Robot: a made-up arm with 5 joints.
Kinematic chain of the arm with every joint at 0, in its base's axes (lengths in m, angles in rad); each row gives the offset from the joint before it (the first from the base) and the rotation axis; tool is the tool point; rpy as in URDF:
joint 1: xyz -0.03 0 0.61 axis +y
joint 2: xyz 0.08 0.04 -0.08 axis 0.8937 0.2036 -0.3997
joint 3: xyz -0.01 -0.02 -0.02 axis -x
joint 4: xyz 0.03 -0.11 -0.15 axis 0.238 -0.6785 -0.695
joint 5: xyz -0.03 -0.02 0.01 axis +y
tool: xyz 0.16 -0.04 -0.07 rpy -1.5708 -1.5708 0
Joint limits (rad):
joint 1: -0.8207..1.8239
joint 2: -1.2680..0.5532
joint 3: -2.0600..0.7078
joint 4: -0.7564..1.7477
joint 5: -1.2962..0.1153
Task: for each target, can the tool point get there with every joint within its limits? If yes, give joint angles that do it. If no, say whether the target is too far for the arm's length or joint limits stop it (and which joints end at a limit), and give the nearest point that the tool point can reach.
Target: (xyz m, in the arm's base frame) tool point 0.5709 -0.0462 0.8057
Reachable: no: too far | nearest point 0.3615 -0.0798 0.6927 | short by 0.240 m
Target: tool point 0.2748 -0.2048 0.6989
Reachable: yes | joints -0.5800 -0.6315 0.4358 -0.5067 -0.0992
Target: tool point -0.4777 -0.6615 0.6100
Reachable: no: too far | nearest point -0.2886 -0.2612 0.5659 | short by 0.445 m
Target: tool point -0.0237 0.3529 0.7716
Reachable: no: joint limits stop it (at a limit: joint 1, joint 3, joint 4, joint 5) | nearest point 0.1306 0.2927 0.7797 | short by 0.166 m
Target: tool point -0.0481 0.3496 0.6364
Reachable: no: joint limits stop it (at a limit: joint 1, joint 2, joint 3, joint 4) | nearest point -0.1297 0.2603 0.6499 | short by 0.122 m
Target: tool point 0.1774 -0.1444 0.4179
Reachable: yes | joints 0.2241 0.0306 0.3258 -0.2271 -0.8438
